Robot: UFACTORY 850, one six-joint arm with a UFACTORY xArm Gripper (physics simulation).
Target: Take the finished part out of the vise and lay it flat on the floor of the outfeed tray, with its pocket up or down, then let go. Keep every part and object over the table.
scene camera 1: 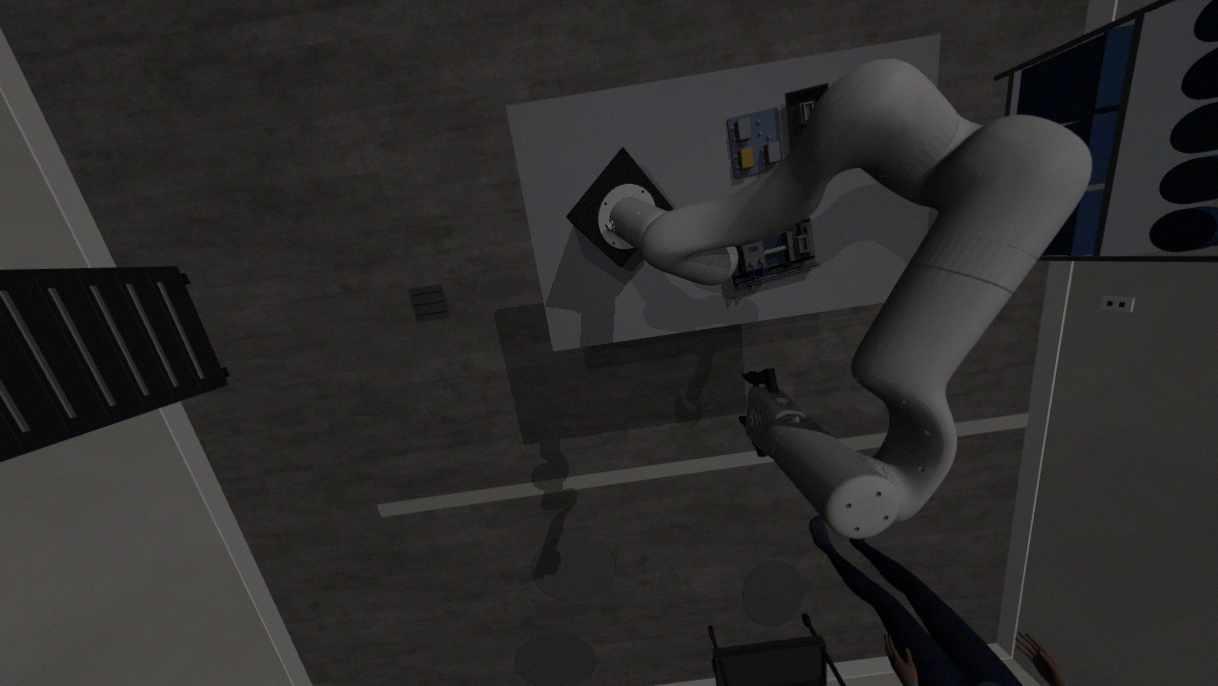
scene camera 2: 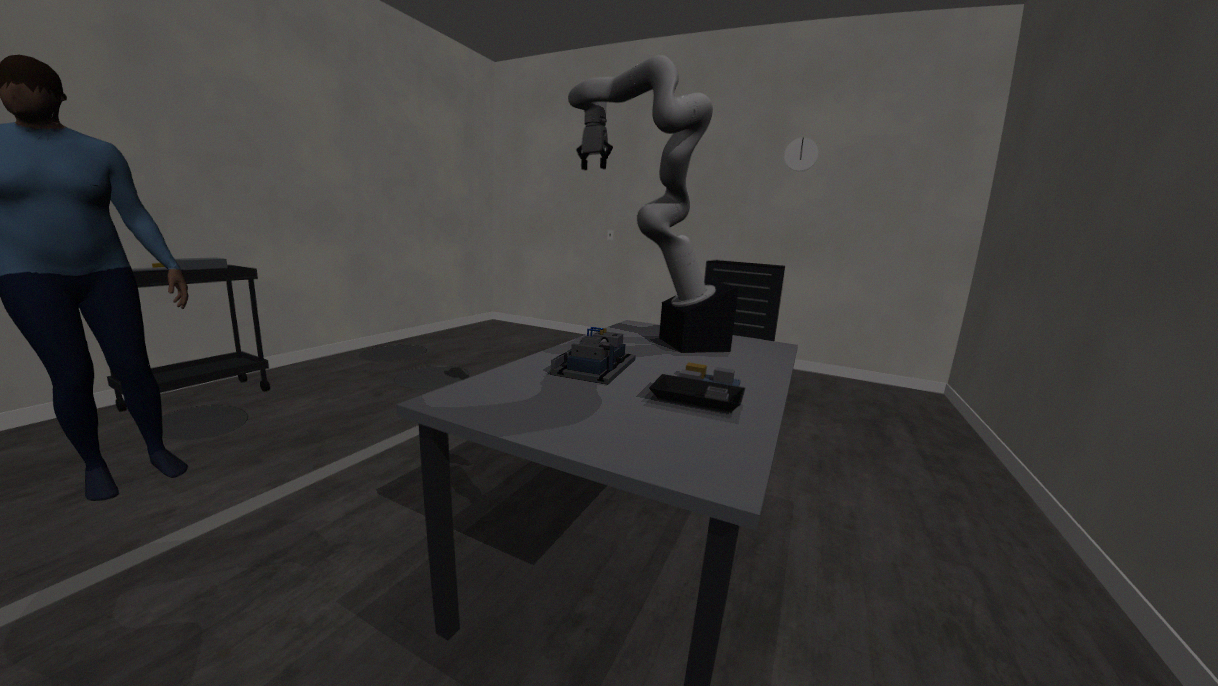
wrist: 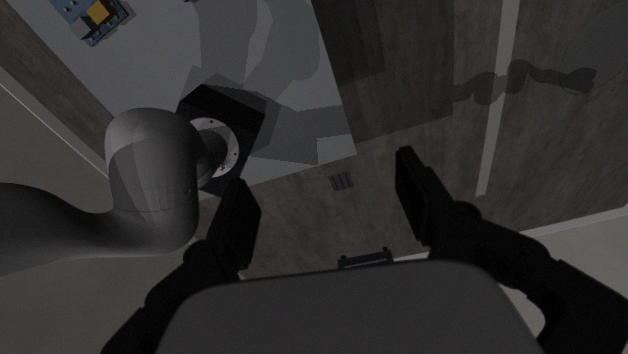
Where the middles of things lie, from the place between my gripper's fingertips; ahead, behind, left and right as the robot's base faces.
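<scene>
My gripper's a long way short of the blue plate (scene camera 1: 769, 125) now, and it's also far to the right of the plate and well above it.
</scene>
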